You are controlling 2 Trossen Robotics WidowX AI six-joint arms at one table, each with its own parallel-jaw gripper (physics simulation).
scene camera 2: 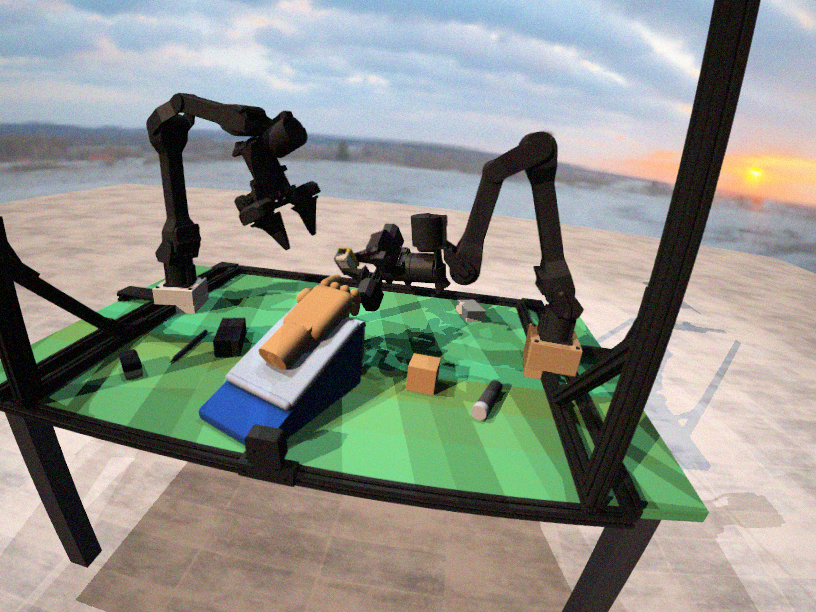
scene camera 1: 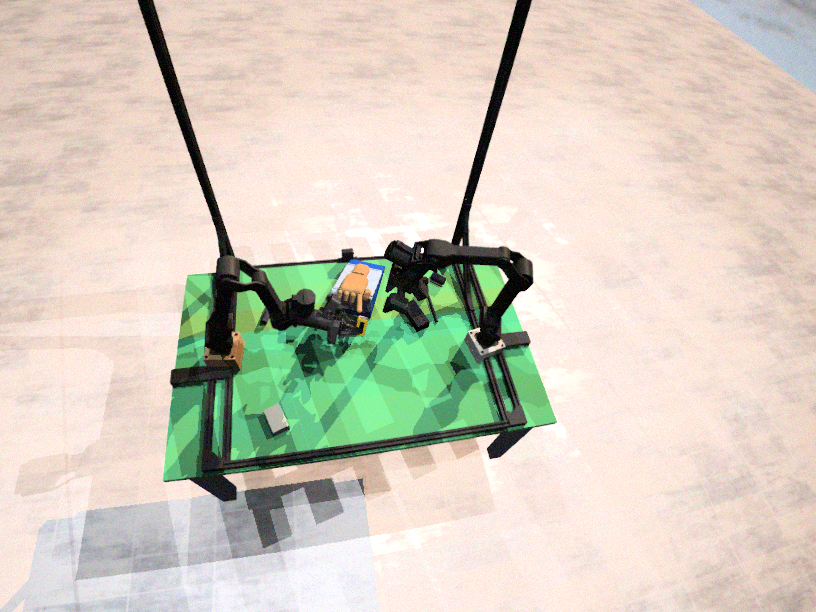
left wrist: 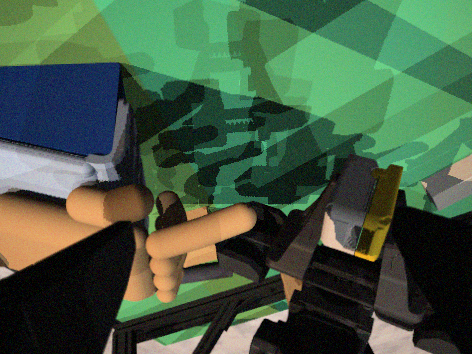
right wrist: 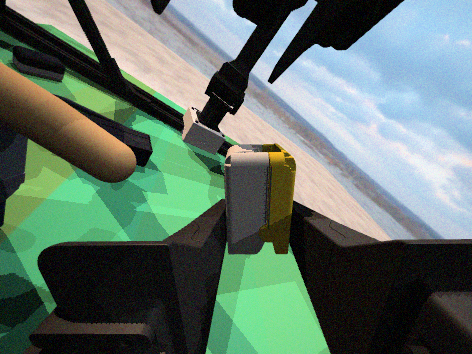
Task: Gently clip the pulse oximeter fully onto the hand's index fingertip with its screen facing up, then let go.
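Seen in the pictures: left gripper, between the fingertips: (scene camera 2: 301, 241) (scene camera 1: 385, 301) (left wrist: 264, 227) (right wrist: 216, 46); right gripper, between the fingertips: (scene camera 2: 345, 264) (scene camera 1: 363, 329) (left wrist: 367, 184) (right wrist: 255, 205); left arm's base, origin of its link: (scene camera 2: 180, 282) (scene camera 1: 486, 338) (right wrist: 207, 122); right arm's base, origin of its link: (scene camera 2: 554, 336) (scene camera 1: 221, 345).
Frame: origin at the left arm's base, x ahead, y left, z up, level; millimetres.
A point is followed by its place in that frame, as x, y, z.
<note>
The pulse oximeter (scene camera 1: 361, 325) {418, -119, 127} (scene camera 2: 345, 258) {413, -155, 125} (left wrist: 379, 215) {396, -123, 131} (right wrist: 247, 200) {424, -142, 114}, grey with a yellow half, is held on its side in my right gripper (scene camera 2: 361, 262) {412, -119, 102} (right wrist: 255, 205) {412, -119, 102}. In the left wrist view its yellow half faces right; its screen cannot be seen. The tan hand (scene camera 1: 355, 279) {367, -326, 82} (scene camera 2: 316, 310) {374, -330, 83} lies palm-down on a sloped support. Its extended index finger (left wrist: 200, 231) (right wrist: 75, 137) is apart from the oximeter, with a gap between them in both wrist views. My left gripper (scene camera 2: 301, 239) {326, -161, 155} is open and empty, raised above the table beside the hand.
The blue wedge (scene camera 2: 329, 389) {402, -396, -25} with a white pad (scene camera 2: 263, 382) {304, -424, 2} carries the hand. An orange cube (scene camera 2: 422, 373) {558, -348, -18} and a dark cylinder (scene camera 2: 487, 399) {663, -403, -33} lie to its right in scene camera 2. A black block (scene camera 2: 230, 336) {193, -226, -25}, a pen (scene camera 2: 188, 345) {104, -225, -51} and a small black object (scene camera 2: 131, 363) {47, -342, -29} lie to its left. A grey block (scene camera 1: 276, 418) {735, 19, -29} lies farther off.
</note>
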